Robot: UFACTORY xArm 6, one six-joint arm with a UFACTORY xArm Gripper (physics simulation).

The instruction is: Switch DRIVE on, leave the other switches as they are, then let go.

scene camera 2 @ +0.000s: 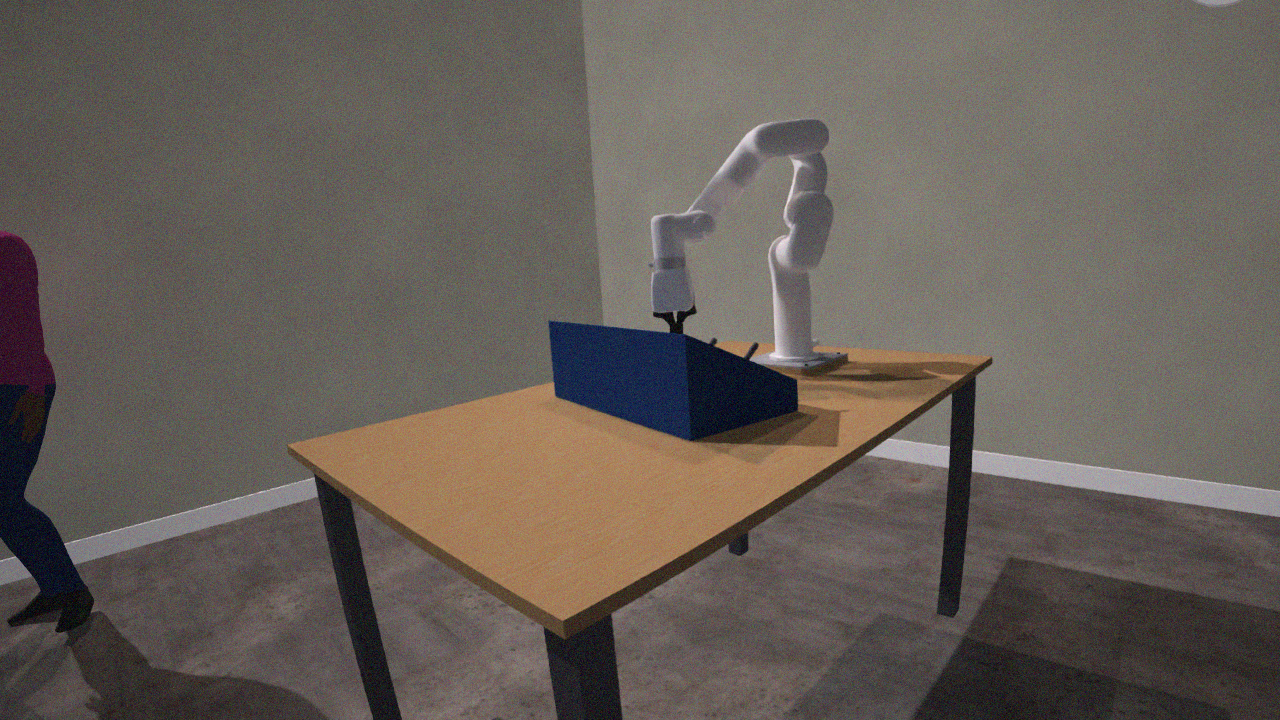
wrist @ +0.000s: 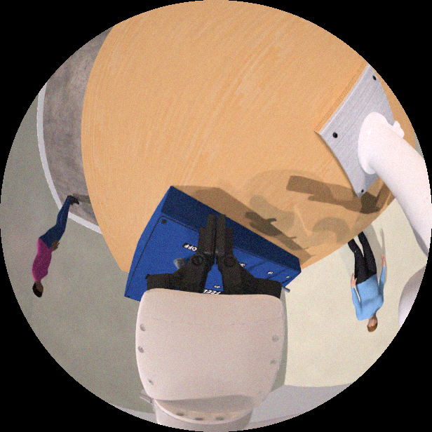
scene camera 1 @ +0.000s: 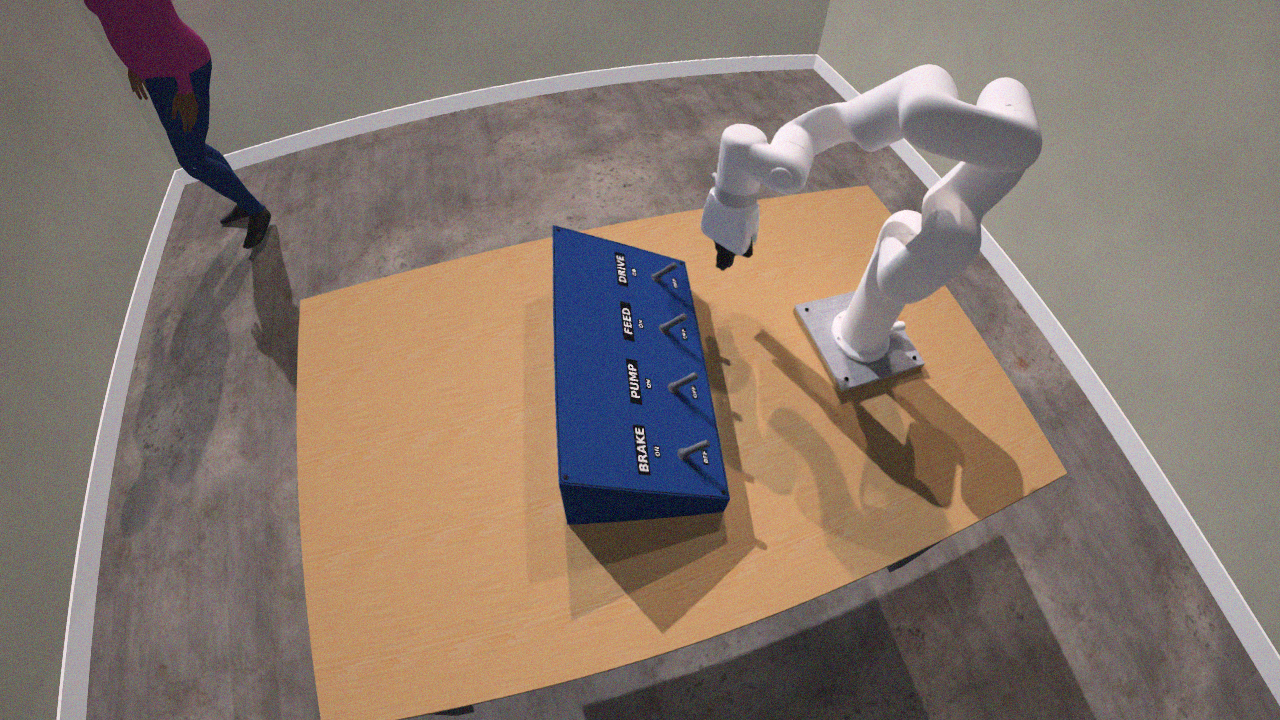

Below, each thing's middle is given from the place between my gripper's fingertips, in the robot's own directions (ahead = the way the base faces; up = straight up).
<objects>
Right now the blue switch panel (scene camera 1: 622, 426) is 23 cm ahead of my hand, 17 cm to the left of it and 1 cm below it.
</objects>
